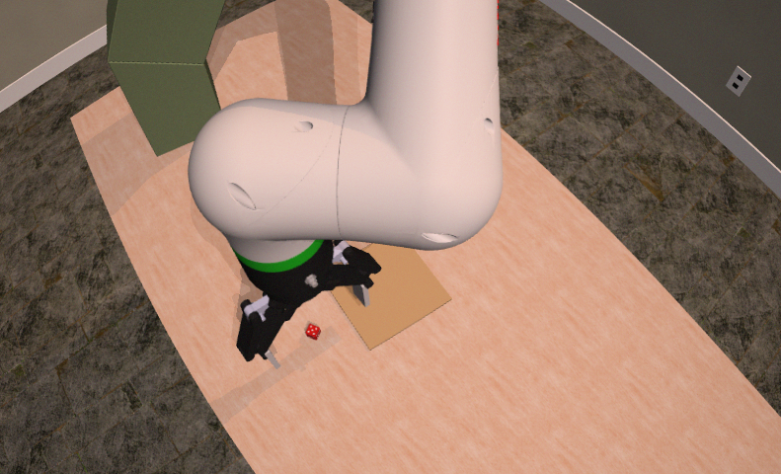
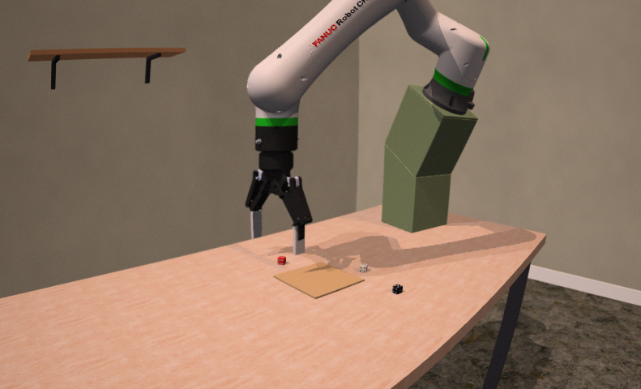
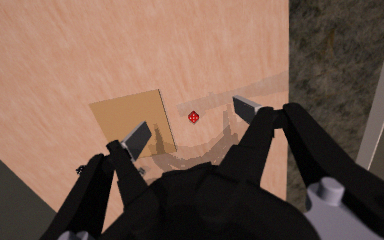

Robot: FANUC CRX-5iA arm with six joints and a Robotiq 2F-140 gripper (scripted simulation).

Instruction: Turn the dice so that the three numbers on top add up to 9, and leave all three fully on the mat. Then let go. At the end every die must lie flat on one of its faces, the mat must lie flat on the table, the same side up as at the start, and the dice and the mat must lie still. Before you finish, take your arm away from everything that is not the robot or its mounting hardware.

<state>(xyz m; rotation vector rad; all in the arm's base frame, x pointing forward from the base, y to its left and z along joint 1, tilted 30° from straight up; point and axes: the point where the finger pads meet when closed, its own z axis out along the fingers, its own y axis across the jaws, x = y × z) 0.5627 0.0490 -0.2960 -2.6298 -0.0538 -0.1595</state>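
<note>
My hand is 5 cm above the red die and 2 cm past it. Also, from my hand: tan square mat (12 cm to the left, 6 cm below, 2 cm behind); then black die (28 cm to the left, 9 cm behind, 5 cm below); then white die (15 cm to the left, 13 cm behind, 5 cm below).
</note>
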